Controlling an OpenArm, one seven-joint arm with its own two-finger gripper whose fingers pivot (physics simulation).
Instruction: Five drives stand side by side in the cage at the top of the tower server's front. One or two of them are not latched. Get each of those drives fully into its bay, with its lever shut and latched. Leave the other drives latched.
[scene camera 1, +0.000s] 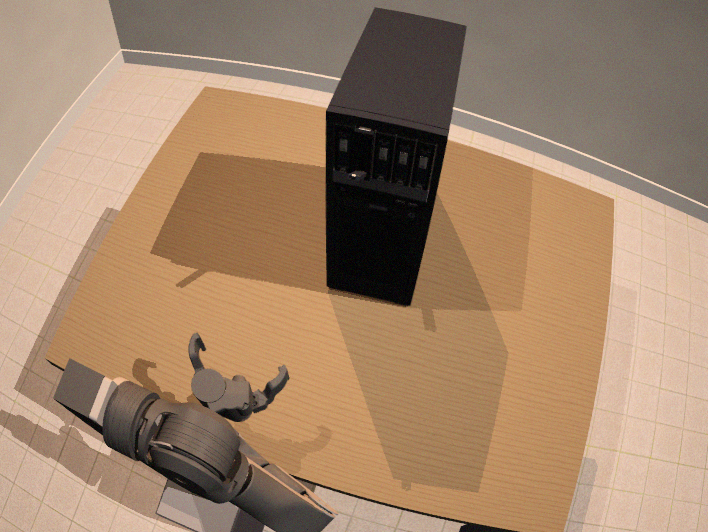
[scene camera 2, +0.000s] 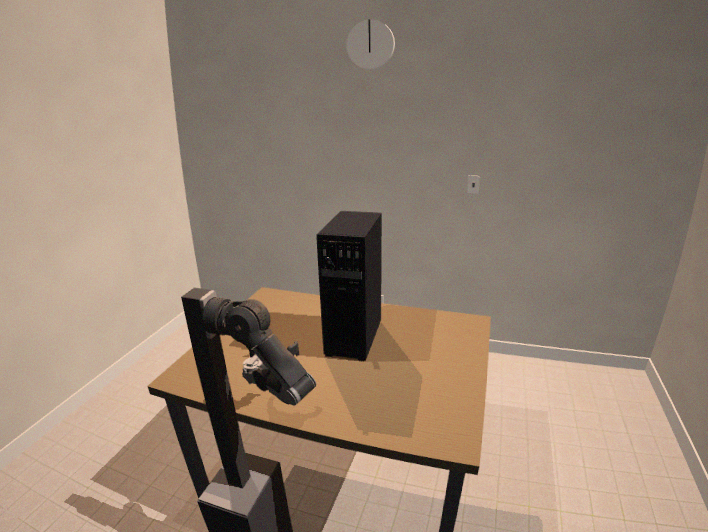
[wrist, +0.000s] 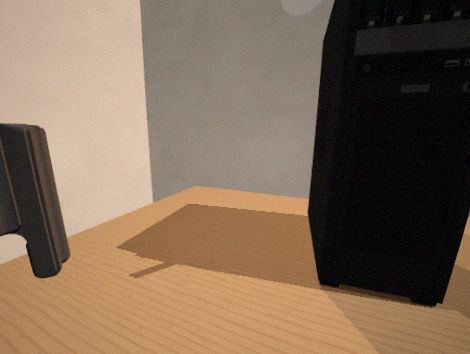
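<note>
The black tower server (scene camera 1: 372, 245) (scene camera 2: 344, 320) (wrist: 395, 190) stands upright on the table, its drive cage at the top front. In scene camera 1, the second drive from the left (scene camera 1: 362, 149) has its lever (scene camera 1: 356, 175) swung out at the bottom, and a bright edge shows at its top; how far it stands out is hard to tell. The leftmost drive (scene camera 1: 343, 145) and the three on the right (scene camera 1: 402, 157) look flush, their levers upright. My gripper (scene camera 1: 240, 354) is open and empty, above the table's front left part, well in front of and below the cage. One finger shows in the wrist view.
The wooden table (scene camera 1: 274, 320) (scene camera 2: 452, 388) (wrist: 200, 310) carries the server, whose shadows fall to both sides. The arm's dark post (scene camera 2: 211, 377) stands at the table's front left edge. A grey wall (scene camera 1: 572, 68) (scene camera 2: 274, 143) rises behind the table.
</note>
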